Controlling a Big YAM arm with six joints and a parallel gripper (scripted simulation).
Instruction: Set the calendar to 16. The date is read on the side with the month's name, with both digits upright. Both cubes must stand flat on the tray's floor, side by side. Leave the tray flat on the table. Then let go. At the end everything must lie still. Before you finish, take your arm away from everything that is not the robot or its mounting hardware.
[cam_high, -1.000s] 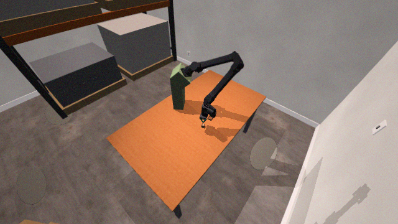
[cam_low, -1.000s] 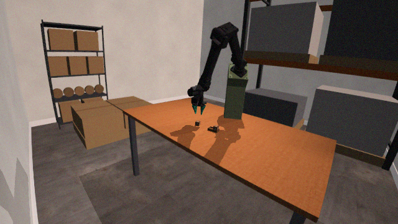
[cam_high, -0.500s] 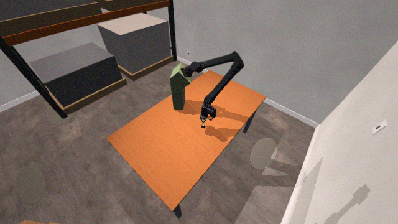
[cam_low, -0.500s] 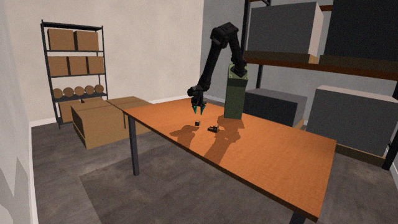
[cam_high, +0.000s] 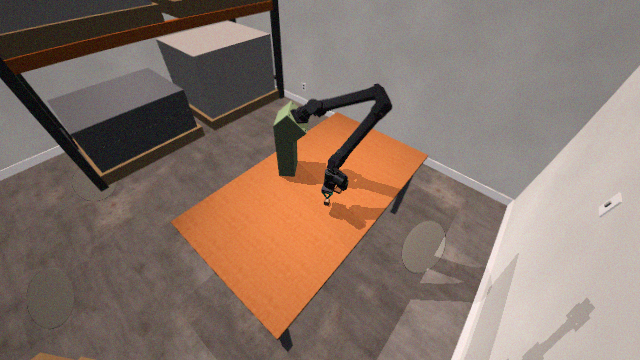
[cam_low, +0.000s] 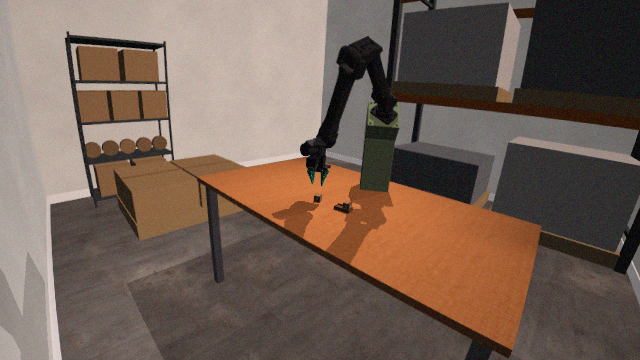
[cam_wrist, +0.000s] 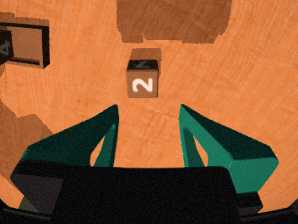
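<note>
My gripper is now 80 mm above the brown calendar cube and 10 mm past it. The rest, counted from my hand: dark calendar tray 140 mm to the left, 80 mm below, 60 mm behind.
</note>
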